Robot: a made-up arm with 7 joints. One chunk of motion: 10 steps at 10 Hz.
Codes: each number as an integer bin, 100 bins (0 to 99) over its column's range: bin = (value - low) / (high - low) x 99, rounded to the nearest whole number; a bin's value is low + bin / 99 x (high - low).
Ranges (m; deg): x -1.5..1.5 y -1.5..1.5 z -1.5..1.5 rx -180..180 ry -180..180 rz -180..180
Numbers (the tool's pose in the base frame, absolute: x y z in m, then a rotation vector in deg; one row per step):
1: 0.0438 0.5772 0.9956 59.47 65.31 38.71
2: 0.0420 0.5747 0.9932 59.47 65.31 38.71
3: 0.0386 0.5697 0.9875 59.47 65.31 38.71
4: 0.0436 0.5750 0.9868 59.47 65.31 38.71
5: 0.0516 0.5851 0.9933 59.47 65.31 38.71
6: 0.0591 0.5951 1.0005 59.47 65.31 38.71
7: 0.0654 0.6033 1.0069 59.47 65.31 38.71
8: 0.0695 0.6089 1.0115 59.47 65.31 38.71
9: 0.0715 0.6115 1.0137 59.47 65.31 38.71
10: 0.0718 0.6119 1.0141 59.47 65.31 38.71
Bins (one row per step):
1: 51 69 82 66 67 60
2: 51 68 82 66 67 60
3: 51 68 82 66 67 60
4: 51 68 82 66 67 60
5: 51 69 82 66 67 60
6: 51 69 83 66 67 60
7: 52 69 83 66 67 60
8: 52 70 83 66 67 60
9: 52 70 83 66 67 60
10: 52 70 83 66 67 60

